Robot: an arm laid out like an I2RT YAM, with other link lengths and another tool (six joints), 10 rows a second.
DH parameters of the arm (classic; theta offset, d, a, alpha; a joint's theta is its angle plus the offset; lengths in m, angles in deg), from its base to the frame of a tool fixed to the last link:
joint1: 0 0.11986 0.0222 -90
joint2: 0 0 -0.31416 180
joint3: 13.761 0 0.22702 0
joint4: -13.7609 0.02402 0.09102 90
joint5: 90 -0.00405 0 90
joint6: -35 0.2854 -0.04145 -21
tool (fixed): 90 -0.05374 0 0
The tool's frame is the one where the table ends.
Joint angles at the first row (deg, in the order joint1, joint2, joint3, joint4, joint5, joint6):
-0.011 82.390 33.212 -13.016 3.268 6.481
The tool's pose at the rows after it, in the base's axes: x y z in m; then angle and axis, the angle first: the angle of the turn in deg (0 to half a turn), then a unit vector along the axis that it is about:
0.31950, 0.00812, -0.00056, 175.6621, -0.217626, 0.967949, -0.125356
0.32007, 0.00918, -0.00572, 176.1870, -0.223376, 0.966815, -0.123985
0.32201, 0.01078, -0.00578, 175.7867, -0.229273, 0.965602, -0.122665
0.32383, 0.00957, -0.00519, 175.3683, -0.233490, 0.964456, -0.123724
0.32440, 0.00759, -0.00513, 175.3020, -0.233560, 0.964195, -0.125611
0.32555, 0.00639, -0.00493, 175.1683, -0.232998, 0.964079, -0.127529
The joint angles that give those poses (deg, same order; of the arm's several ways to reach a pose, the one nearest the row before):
-0.012 84.816 33.212 -12.076 3.245 6.087
-0.010 86.171 33.212 -11.312 2.984 5.542
-0.120 86.498 33.213 -10.679 2.437 4.864
-0.624 86.630 33.213 -10.132 2.021 3.901
-0.950 86.673 33.211 -9.956 2.044 3.509
-1.061 86.739 33.212 -9.693 2.175 3.376

